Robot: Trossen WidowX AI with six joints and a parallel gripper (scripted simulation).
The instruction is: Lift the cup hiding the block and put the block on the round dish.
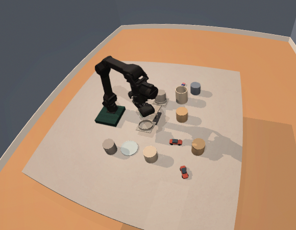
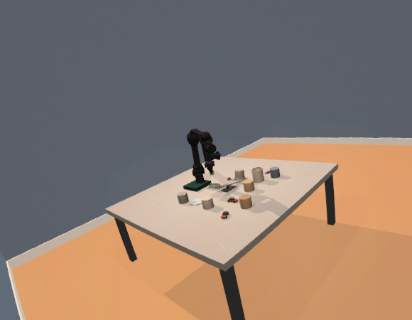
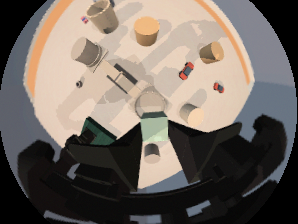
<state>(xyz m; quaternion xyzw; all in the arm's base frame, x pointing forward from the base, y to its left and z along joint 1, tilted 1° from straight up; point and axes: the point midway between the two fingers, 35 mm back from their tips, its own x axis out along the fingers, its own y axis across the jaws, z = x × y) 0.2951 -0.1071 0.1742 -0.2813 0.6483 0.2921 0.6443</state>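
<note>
Right now my gripper tip is 17 cm above the round dish, 13 cm to the left of it and 7 cm past it. From my gripper tip the other things lie so: beige cylinder: 13 cm to the right, 13 cm below, 7 cm ahead; balance: 15 cm below, 12 cm to the left; balance beam: 13 cm below, 12 cm to the left.
</note>
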